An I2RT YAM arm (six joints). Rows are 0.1 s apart.
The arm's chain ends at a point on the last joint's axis. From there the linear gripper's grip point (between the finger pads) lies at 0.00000 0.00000 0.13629 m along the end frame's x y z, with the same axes.
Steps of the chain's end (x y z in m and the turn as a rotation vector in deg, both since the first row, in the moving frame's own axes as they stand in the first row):
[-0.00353 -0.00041 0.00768 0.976 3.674 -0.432]
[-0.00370 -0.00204 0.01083 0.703 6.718 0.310]
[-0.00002 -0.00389 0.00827 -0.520 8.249 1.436]
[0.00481 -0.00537 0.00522 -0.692 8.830 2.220]
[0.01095 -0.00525 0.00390 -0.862 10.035 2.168]
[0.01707 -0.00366 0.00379 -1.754 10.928 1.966]
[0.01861 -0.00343 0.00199 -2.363 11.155 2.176]
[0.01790 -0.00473 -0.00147 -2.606 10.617 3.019]
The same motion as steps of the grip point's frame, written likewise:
[0.00519 -0.00276 0.00738 0.976 3.674 -0.432]
[0.01225 -0.00367 0.00988 0.703 6.718 0.310]
[0.01952 -0.00241 0.00685 -0.520 8.249 1.436]
[0.02569 -0.00332 0.00360 -0.692 8.830 2.220]
[0.03465 -0.00276 0.00180 -0.862 10.035 2.168]
[0.04283 0.00093 0.00126 -1.754 10.928 1.966]
[0.04486 0.00265 -0.00070 -2.363 11.155 2.176]
[0.04283 0.00209 -0.00394 -2.606 10.617 3.019]

